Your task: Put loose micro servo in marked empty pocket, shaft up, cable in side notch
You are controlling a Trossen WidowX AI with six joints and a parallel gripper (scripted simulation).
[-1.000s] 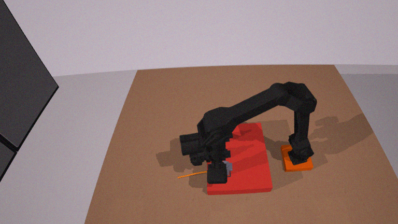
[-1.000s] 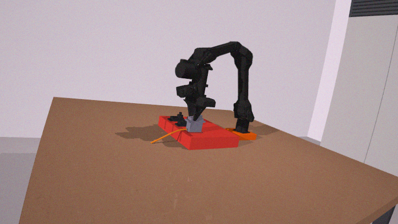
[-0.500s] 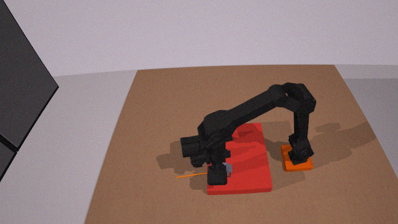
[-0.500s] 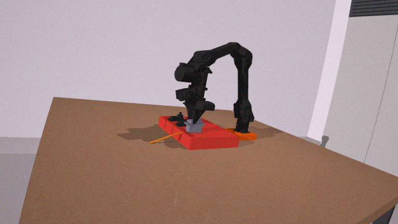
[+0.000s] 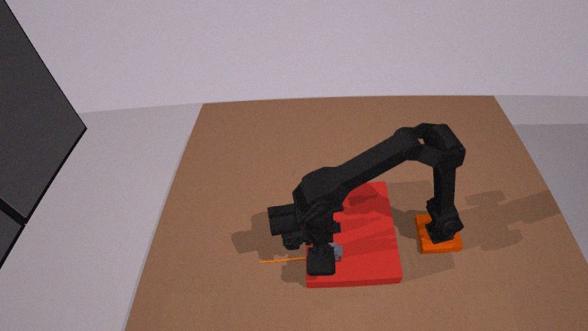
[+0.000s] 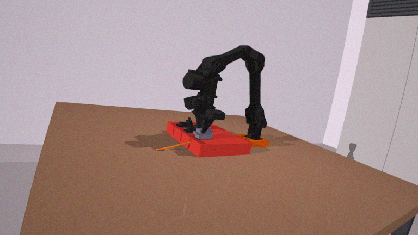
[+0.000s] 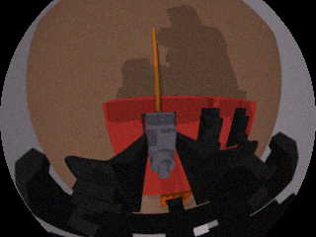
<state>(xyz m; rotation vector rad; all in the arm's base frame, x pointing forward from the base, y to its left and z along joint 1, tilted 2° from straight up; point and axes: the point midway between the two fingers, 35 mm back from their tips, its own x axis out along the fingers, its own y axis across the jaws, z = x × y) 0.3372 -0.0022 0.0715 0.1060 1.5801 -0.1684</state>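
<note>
Right now my gripper tip is 13 cm past the red deck, 5 cm to the left of it and 5 cm above it.
</note>
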